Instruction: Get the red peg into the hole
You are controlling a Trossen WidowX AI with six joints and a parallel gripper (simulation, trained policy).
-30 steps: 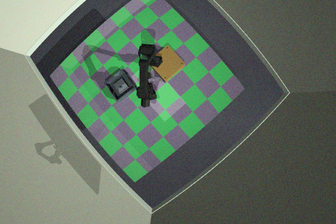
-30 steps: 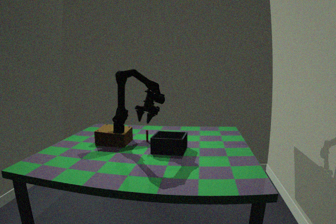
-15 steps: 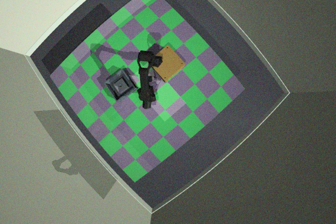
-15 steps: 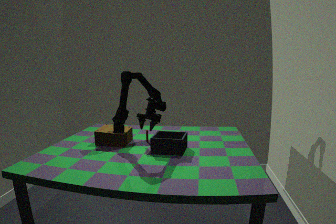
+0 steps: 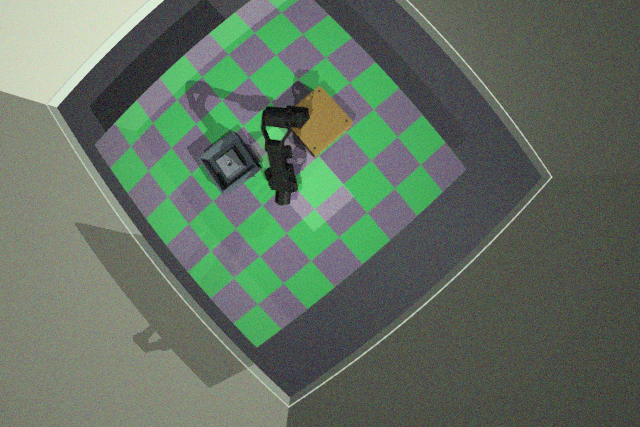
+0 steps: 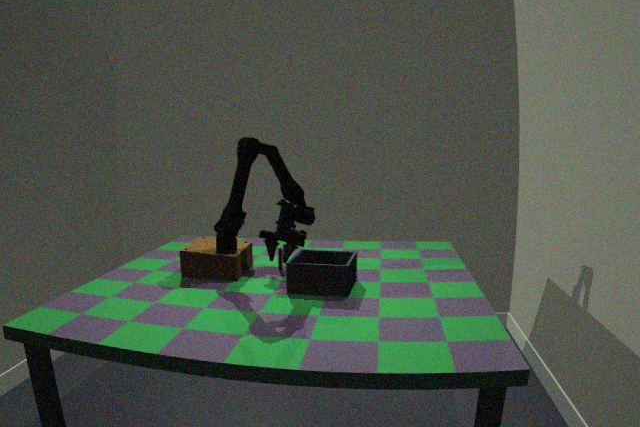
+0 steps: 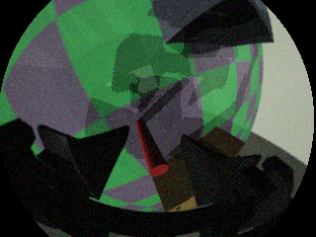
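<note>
The red peg lies 10 mm ahead of my gripper tip, 10 mm to the left of it and 10 mm above it. The rest, counted from my gripper tip: dark box (150 mm ahead, 200 mm to the right, 10 mm below); grey plate (150 mm ahead, 200 mm to the right, 10 mm above).
</note>
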